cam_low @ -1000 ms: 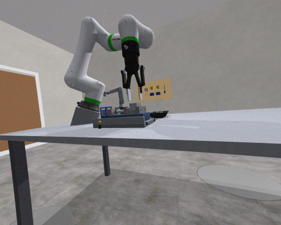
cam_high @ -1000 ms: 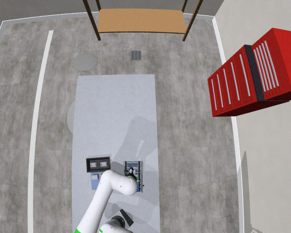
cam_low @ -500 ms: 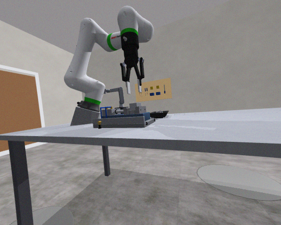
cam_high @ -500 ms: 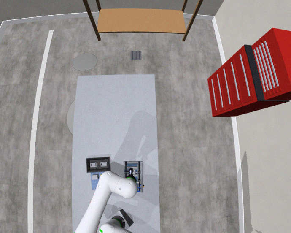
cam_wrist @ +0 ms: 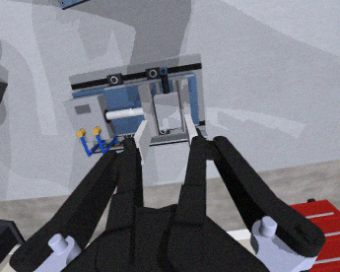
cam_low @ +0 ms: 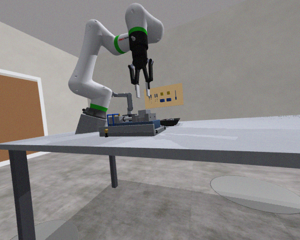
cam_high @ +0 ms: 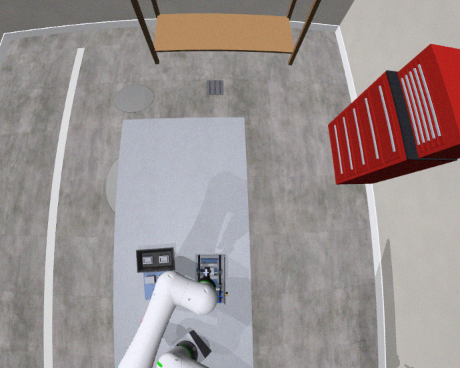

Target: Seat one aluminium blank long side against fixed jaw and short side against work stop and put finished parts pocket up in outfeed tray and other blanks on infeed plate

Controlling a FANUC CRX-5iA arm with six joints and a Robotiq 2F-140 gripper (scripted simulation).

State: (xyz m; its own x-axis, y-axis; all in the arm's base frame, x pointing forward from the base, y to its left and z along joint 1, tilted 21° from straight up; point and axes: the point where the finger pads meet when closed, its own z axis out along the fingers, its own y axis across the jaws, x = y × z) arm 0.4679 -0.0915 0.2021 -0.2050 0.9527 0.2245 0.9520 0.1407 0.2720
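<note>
The black work stop rod lies 1 cm behind my hand, 5 cm to the left of it and 12 cm below it. Round my hand: blue infeed plate (18 cm behind, 29 cm to the left, 21 cm below); hose-end block (16 cm behind, 3 cm to the right, 14 cm below); brass blank (12 cm behind, 26 cm to the left, 19 cm below).
</note>
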